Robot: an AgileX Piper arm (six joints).
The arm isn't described. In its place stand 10 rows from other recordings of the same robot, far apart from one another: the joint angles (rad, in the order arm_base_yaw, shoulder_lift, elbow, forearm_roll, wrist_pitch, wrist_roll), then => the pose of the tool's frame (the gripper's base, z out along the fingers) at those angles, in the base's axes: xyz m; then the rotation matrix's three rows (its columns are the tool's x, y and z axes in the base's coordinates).
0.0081, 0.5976, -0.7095, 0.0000, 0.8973, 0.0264 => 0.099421 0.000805 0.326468; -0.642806 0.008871 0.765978; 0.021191 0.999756 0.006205; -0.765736 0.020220 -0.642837
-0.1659, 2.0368, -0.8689, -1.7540, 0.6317, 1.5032 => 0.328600 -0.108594 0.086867; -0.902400 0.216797 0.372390; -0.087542 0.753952 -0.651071; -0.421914 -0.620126 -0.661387
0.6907, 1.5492, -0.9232, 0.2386, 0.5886, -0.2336 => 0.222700 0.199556 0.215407; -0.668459 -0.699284 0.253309; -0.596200 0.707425 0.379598; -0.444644 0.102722 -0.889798
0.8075, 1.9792, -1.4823, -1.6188, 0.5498, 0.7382 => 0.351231 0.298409 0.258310; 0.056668 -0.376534 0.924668; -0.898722 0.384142 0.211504; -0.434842 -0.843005 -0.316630
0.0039, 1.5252, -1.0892, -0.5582, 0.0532, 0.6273 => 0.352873 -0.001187 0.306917; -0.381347 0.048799 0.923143; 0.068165 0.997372 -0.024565; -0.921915 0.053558 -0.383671
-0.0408, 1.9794, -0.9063, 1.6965, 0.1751, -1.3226 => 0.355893 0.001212 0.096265; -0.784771 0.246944 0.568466; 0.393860 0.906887 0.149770; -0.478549 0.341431 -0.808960
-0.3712, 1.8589, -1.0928, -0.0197, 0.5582, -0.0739 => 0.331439 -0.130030 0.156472; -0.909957 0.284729 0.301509; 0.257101 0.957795 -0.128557; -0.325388 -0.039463 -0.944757
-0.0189, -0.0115, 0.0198, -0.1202, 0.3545, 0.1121 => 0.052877 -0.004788 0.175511; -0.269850 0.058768 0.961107; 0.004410 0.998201 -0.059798; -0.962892 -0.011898 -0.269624
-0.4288, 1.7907, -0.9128, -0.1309, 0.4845, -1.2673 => 0.286953 -0.137269 0.140598; -0.585758 -0.773439 0.242239; -0.810483 0.558193 -0.177591; 0.002140 -0.300356 -0.953825
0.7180, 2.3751, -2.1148, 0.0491, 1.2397, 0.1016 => 0.370272 0.329054 0.179764; -0.816298 -0.570871 0.088112; -0.557479 0.818540 0.138598; -0.151245 0.064017 -0.986421
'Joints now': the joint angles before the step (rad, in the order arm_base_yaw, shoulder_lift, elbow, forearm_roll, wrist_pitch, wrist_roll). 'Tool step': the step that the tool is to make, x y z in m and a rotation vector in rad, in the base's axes. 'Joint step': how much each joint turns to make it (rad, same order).
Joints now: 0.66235, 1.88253, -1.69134, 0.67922, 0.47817, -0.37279
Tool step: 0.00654, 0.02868, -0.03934, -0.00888, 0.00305, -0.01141
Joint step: 0.04943, 0.09976, -0.00002, 0.03094, -0.10945, -0.02901
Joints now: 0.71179, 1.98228, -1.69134, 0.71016, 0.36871, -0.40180
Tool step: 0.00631, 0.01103, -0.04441, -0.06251, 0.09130, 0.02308
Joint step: 0.00464, 0.08934, 0.00000, 0.01326, 0.02930, -0.00606
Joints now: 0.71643, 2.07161, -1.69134, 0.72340, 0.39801, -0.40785
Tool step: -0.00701, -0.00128, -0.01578, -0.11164, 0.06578, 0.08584
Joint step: -0.00001, 0.01545, -0.00043, -0.09131, 0.12786, 0.02972
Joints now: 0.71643, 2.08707, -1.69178, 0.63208, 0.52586, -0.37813
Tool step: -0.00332, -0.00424, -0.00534, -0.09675, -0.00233, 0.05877
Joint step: 0.00000, 0.00001, -0.00171, -0.09983, 0.07141, 0.01300
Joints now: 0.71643, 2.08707, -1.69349, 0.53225, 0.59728, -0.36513
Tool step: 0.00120, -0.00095, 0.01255, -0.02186, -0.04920, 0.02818
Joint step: -0.00001, -0.01135, -0.03117, -0.05179, 0.02374, -0.00362
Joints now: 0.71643, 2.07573, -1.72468, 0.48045, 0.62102, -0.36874
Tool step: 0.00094, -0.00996, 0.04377, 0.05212, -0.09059, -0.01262
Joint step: -0.01502, -0.06719, -0.04055, -0.02477, 0.00372, 0.00652
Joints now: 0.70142, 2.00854, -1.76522, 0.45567, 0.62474, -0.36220
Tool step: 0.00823, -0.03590, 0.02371, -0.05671, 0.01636, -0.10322
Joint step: -0.06156, -0.06438, -0.00747, -0.13906, 0.09411, 0.14029
